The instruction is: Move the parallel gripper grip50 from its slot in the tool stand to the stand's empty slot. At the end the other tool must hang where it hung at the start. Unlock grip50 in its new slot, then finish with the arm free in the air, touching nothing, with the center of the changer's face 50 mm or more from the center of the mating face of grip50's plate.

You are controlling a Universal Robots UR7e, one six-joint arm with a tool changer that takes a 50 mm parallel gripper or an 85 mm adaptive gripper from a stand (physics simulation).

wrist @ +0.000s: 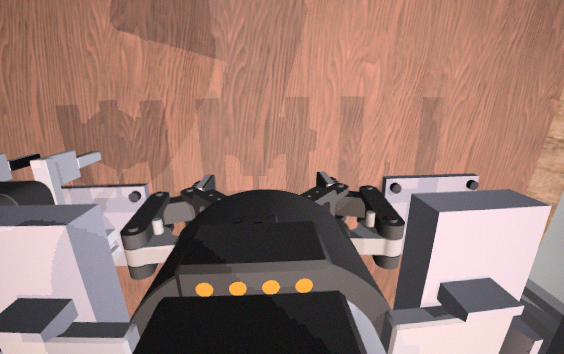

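Places are measured from the arm's base along level axes (x ahead, y left, z up), in metres.
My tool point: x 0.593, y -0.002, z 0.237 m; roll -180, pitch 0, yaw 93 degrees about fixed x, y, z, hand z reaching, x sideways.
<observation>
Behind a point stands the place of what it marks.
The adaptive gripper [265, 181] hangs in the middle slot of the tool stand [485, 245] {x 0.554, y 0.049, z 0.219 m}, between two pale brackets. Its black linkage fingers stand wide apart with nothing between them. The black changer block [245, 325] is low over its plate, behind a row of orange contacts; whether they touch or are locked is hidden. The parallel gripper grip50 [25, 192] {x 0.580, y -0.148, z 0.124 m} shows in part at the left edge, with a dark round body and pale fingers; its plate is out of view. The stand's empty slot cannot be made out.
The left bracket [35, 260] {x 0.559, y -0.054, z 0.219 m} and the right bracket stand close on both sides of the changer. Pale plates with dark screws [430, 184] {x 0.625, y 0.225, z -0.051 m} [107, 192] {x 0.646, y -0.210, z -0.051 m} stand behind them. The brown wooden table top [350, 50] {x 0.461, y 0.095, z -0.063 m} carries shadows. A grey surface [547, 250] shows at the right edge.
</observation>
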